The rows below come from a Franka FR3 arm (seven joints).
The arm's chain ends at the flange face. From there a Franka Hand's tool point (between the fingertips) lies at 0.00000 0.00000 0.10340 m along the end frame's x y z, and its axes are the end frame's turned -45 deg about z.
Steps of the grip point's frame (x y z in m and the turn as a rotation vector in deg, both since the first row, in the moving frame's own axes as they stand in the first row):
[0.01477 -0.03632 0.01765 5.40 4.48 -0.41]
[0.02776 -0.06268 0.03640 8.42 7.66 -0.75]
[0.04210 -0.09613 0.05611 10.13 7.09 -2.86]
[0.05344 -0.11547 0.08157 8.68 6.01 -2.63]
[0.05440 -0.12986 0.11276 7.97 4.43 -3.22]
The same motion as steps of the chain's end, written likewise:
[-0.01402 -0.02355 0.01842 6.99 -0.65 -0.41]
[-0.02359 -0.04357 0.03843 11.37 -0.54 -0.75]
[-0.03381 -0.07604 0.05851 12.18 -2.15 -2.86]
[-0.04005 -0.10088 0.08332 10.39 -1.89 -2.63]
[-0.04842 -0.11467 0.11407 8.77 -2.50 -3.22]

